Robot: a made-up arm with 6 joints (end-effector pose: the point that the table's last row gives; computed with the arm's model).
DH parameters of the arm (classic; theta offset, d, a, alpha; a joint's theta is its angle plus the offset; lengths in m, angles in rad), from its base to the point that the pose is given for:
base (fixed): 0 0 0 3.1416
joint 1: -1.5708 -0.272 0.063 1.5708
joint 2: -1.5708 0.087 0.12 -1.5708
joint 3: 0 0.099 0.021 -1.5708
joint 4: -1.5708 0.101 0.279 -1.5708
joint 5: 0 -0.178 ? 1.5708
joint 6: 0 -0.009 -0.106 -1.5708
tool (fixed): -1.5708 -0.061 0 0
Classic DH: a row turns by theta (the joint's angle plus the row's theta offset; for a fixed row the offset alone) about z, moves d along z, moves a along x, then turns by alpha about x.
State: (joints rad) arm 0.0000 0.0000 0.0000 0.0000 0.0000 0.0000
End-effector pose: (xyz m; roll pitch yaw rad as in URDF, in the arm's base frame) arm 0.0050 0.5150 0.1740 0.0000 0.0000 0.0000
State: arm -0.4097 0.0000 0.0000 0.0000 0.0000 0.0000
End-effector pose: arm -0.2006 0.4744 0.1740 0.0000 0.0000 0.4097
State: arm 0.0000 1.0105 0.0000 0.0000 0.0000 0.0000
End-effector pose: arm 0.0050 0.2202 -0.1630 -1.0105 0.0000 0.0000
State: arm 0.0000 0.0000 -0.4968 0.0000 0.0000 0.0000
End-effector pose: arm 0.0978 0.5150 0.2442 0.0000 -0.4968 0.0000
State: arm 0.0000 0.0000 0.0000 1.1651 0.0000 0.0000
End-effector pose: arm 0.0050 0.5209 0.6430 1.1651 0.0000 0.0000
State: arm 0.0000 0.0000 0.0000 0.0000 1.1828 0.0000
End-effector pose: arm -0.0579 0.4607 0.1740 0.0000 0.0000 1.1828
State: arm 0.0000 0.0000 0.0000 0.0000 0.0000 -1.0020
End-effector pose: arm 0.0050 0.5125 0.2915 -1.0020 0.0000 0.0000
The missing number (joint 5, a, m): 0.18
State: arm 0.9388 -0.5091 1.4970 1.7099 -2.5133 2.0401
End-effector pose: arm 0.3687 0.2164 0.3078 -0.2990 -0.7849 2.6425
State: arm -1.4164 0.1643 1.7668 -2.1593 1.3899 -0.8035
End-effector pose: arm 0.0581 -0.2367 0.4082 0.7968 -0.0725 -1.1513
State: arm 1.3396 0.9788 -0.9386 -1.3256 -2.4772 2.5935
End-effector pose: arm 0.3146 -0.0718 0.5033 -1.3073 0.0330 2.1250
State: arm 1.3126 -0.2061 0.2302 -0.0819 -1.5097 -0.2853
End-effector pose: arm 0.4433 0.0938 0.2306 -0.5044 0.1399 -2.8045
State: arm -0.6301 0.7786 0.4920 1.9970 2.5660 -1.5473
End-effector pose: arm -0.1515 0.2975 0.4099 -2.5046 -0.8498 3.0725
